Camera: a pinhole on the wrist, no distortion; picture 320 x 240 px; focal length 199.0 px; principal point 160.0 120.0 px. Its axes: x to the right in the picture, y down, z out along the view. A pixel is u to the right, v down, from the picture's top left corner.
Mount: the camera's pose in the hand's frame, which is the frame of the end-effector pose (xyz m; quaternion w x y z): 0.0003 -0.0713 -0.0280 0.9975 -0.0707 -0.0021 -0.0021
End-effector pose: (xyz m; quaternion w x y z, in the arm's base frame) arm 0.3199 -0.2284 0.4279 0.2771 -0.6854 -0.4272 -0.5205
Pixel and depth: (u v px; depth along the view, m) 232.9 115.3 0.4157
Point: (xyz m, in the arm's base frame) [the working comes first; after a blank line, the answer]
In the camera's frame: 0.1523 -0.0098 0.4157

0.4977 0.1455 0.4524
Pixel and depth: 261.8 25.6 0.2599
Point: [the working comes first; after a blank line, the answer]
In the camera's frame: 0.1330 -0.1233 0.2599

0.3126 0.0903 0.4675
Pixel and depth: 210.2 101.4 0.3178
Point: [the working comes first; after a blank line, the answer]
In the camera's frame: 0.0802 -0.0297 0.3178

0.4170 0.0622 0.4107
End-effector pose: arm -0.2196 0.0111 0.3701 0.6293 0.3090 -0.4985 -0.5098
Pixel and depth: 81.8 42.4 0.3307
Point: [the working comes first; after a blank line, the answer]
In the camera's frame: -0.1300 -0.1290 0.3307

-0.5668 0.1300 0.2917
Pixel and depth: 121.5 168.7 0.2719
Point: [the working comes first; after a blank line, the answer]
In the camera's frame: -0.0526 0.0665 0.2719

-0.4259 0.0987 0.4555
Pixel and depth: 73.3 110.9 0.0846
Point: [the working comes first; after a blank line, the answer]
In the camera's frame: -0.0369 -0.0039 0.0846

-0.2929 0.0346 0.3195
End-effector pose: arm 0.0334 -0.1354 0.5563 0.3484 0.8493 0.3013 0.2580
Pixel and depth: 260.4 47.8 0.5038
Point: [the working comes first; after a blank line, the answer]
In the camera's frame: 0.2542 -0.1828 0.5038

0.4680 -0.0736 0.1670
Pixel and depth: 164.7 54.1 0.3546
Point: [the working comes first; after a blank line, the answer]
In the camera's frame: 0.0084 -0.1174 0.3546

0.2125 -0.1997 0.2431
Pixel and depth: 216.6 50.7 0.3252
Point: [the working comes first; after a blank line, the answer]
In the camera's frame: 0.0925 -0.1132 0.3252

0.2511 -0.1285 0.2803
